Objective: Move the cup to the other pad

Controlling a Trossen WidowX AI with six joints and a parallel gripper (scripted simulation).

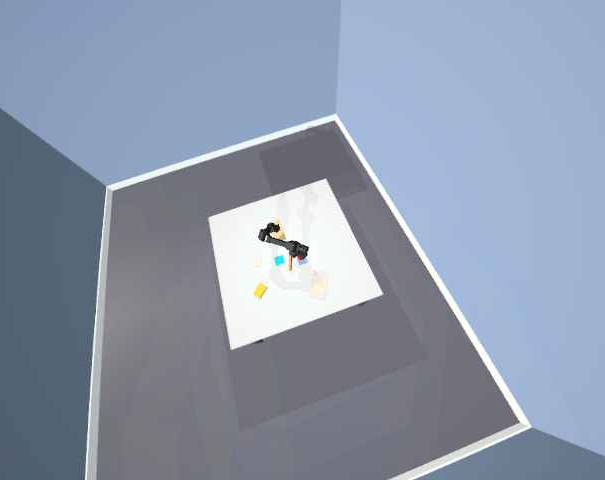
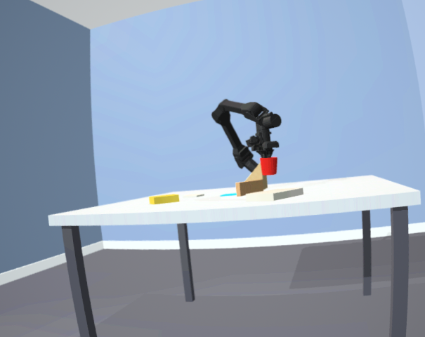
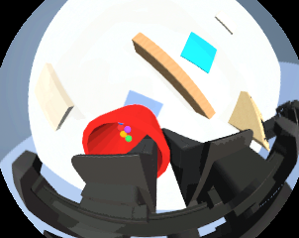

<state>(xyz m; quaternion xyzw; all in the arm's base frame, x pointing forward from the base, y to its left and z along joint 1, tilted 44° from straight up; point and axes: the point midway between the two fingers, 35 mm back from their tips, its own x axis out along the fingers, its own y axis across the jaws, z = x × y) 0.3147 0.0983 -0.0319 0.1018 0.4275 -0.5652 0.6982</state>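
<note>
My gripper tip is 180 mm to the left of the cyan pad, 120 mm above it and 50 mm past it. Also, from my gripper tip: yellow block 420 mm to the right, 160 mm ahead, 100 mm below; then thin wooden bar 90 mm below, 80 mm to the right, 10 mm behind.
</note>
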